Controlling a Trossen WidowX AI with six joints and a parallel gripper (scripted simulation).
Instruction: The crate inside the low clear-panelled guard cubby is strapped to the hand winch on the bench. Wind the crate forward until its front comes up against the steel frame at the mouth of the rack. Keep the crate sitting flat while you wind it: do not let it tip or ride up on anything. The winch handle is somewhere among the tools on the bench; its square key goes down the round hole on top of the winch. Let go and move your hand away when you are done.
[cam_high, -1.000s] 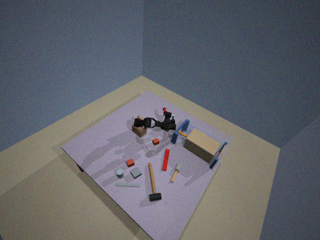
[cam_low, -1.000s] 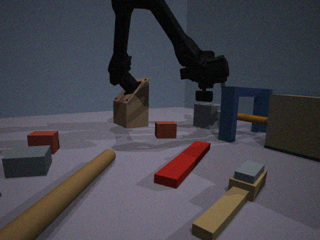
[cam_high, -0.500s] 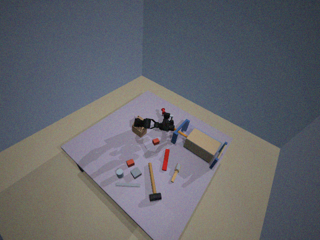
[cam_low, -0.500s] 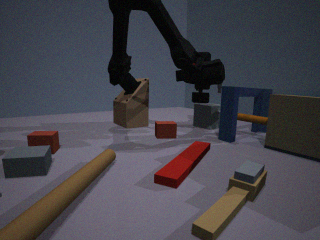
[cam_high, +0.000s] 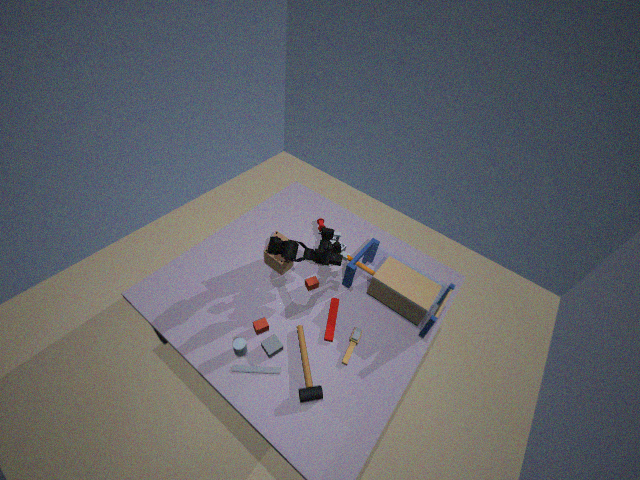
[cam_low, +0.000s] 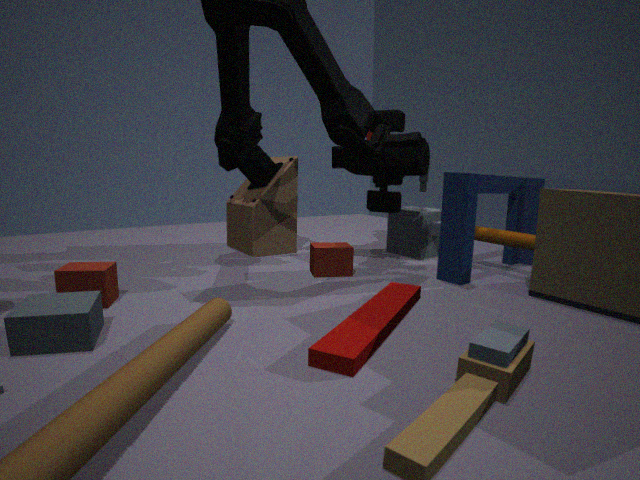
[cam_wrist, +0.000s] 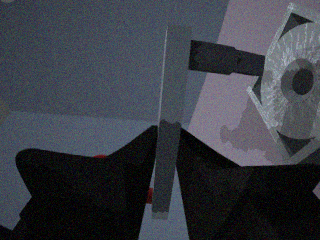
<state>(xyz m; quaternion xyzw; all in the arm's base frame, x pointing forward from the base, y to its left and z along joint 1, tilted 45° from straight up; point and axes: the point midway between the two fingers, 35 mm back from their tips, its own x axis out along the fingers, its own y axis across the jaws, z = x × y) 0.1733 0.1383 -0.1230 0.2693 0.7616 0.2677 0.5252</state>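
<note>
My gripper tip is 4 cm past the red knob, 3 cm to the left of it and 4 cm below it. Round my gripper tip: blue front frame 21 cm ahead, 1 cm to the right, 7 cm below; grey winch 3 cm ahead, 14 cm below; winch handle 1 cm behind, 1 cm to the right, 1 cm above.
</note>
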